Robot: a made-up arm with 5 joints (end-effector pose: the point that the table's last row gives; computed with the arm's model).
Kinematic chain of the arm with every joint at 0, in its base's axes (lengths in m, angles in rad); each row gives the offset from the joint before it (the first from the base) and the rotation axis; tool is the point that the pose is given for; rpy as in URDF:
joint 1: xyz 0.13 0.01 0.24 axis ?
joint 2: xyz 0.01 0 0.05 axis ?
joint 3: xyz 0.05 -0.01 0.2 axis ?
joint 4: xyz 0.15 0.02 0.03 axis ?
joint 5: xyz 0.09 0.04 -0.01 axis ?
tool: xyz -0.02 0 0.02 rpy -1.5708 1.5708 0
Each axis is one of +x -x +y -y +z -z.
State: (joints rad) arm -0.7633 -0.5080 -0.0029 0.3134 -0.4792
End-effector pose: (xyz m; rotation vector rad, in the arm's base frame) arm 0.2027 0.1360 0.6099 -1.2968 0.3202 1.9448
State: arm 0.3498 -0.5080 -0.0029 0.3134 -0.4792
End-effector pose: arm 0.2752 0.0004 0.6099 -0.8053 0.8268 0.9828
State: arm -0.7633 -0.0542 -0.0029 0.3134 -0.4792
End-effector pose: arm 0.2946 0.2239 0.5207 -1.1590 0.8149 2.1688
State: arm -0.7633 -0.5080 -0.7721 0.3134 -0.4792
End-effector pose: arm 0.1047 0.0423 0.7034 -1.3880 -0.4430 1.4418
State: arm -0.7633 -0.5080 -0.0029 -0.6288 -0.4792
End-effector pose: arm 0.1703 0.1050 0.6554 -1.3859 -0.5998 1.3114
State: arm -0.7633 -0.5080 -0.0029 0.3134 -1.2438
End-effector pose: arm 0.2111 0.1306 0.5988 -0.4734 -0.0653 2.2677
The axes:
joint 1: -z
joint 2: +y
joint 3: +y
joint 4: +y
joint 5: -x

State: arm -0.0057 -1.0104 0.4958 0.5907 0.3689
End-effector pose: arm 0.1831 0.0675 0.5419 -1.4564 1.5257 1.0816
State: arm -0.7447 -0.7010 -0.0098 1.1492 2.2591
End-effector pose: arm 0.1350 0.1036 0.5454 2.2897 -0.7929 0.5769
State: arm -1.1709 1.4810 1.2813 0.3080 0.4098
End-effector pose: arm 0.0829 0.0475 0.1614 -0.1699 -1.1585 -0.3949
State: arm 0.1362 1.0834 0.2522 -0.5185 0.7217
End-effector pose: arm 0.4614 0.0284 0.1530 -1.3009 2.2509 1.5905
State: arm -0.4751 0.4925 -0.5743 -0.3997 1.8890
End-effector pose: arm 0.4232 0.2384 0.5028 -2.3333 1.5529 -0.7418
